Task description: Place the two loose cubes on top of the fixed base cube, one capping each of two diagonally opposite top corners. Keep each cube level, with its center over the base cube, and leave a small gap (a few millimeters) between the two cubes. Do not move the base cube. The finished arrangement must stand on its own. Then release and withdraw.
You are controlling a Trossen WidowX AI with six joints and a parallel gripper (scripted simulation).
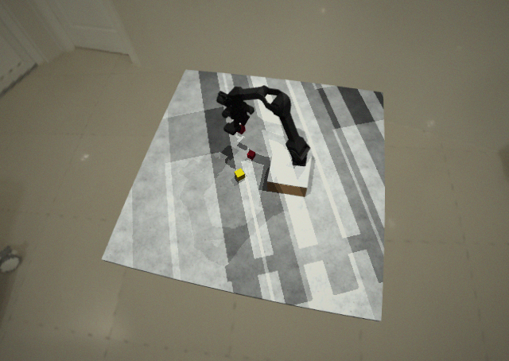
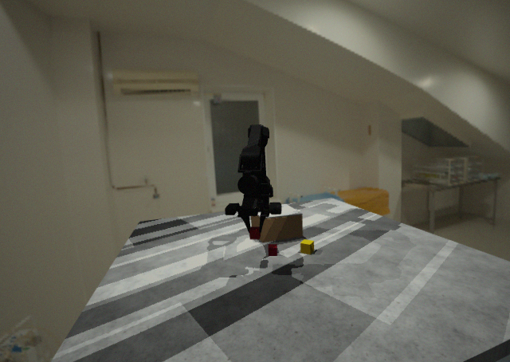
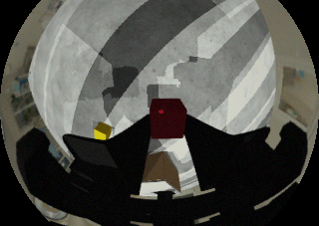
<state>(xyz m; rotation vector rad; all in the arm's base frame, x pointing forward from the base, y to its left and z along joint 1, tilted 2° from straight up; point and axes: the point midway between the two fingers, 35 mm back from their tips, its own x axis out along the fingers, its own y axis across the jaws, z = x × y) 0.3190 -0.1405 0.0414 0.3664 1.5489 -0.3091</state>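
Now: the yellow base cube 210 mm to the left of my gripper tip, 100 mm below it and 30 mm behind it. Round my gripper tip: red cube right at my gripper tip.
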